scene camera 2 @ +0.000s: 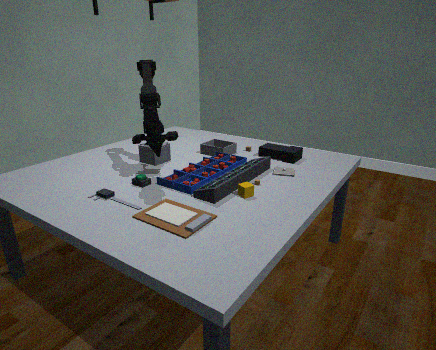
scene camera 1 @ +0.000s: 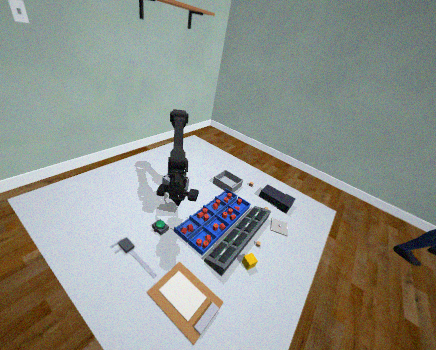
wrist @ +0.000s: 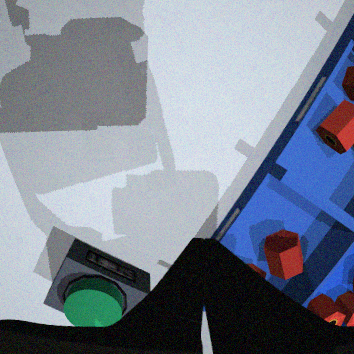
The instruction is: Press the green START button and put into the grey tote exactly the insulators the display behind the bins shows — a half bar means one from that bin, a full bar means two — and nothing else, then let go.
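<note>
My gripper (scene camera 1: 178,203) (scene camera 2: 159,154) (wrist: 201,248) is shut and empty, pointing down above the table between the START button and the bins. The green START button (scene camera 1: 160,224) (scene camera 2: 142,177) (wrist: 92,307) sits on a dark base, lower left in the wrist view, partly behind a finger. The blue bins (scene camera 1: 187,242) (scene camera 2: 175,185) (wrist: 305,152) hold red insulators (scene camera 1: 199,242) (wrist: 284,255). The dark display (scene camera 1: 215,264) (scene camera 2: 220,192) stands behind them; its bars are too small to read. The grey tote (scene camera 1: 221,186) (scene camera 2: 215,150) shows no insulator inside in scene camera 1.
A yellow cube (scene camera 1: 249,261) (scene camera 2: 246,190) and a pale plate (scene camera 1: 279,227) (scene camera 2: 284,172) lie beyond the display. A black box (scene camera 1: 277,198) (scene camera 2: 280,152) is at the right. A clipboard (scene camera 1: 167,306) (scene camera 2: 165,225) and a long-handled tool (scene camera 1: 126,245) (scene camera 2: 105,193) lie nearer the front.
</note>
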